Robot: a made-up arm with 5 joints.
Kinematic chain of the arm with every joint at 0, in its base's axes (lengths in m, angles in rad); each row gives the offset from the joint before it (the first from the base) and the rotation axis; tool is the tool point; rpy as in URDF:
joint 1: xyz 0.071 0 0.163 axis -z
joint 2: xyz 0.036 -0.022 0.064 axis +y
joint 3: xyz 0.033 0 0.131 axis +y
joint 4: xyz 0.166 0 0.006 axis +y
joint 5: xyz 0.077 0.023 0 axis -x
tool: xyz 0 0 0 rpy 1.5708 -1.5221 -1.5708
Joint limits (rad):
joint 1: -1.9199..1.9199
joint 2: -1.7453..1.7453
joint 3: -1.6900..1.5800
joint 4: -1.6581..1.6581
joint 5: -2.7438..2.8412
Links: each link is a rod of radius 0.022 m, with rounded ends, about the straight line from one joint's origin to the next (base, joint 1, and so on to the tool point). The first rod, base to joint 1, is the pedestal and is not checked.
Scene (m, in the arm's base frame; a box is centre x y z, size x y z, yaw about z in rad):
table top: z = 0
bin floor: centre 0.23 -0 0.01 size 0.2 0.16 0.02 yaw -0.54
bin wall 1: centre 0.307 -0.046 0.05 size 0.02 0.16 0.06 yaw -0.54
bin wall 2: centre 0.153 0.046 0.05 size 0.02 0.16 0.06 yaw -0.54
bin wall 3: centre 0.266 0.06 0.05 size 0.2 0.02 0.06 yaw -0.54
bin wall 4: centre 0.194 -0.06 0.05 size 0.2 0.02 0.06 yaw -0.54
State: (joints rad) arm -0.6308 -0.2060 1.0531 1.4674 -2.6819
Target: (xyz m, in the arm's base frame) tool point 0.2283 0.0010 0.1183
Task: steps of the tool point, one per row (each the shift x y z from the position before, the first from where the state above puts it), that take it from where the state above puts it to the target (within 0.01 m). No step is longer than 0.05 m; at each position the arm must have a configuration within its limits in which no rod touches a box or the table.
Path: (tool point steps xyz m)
1: 0.0297 -0.0104 -0.0181
2: 0.0261 -0.0209 -0.0224
3: 0.0183 -0.0297 -0.0261

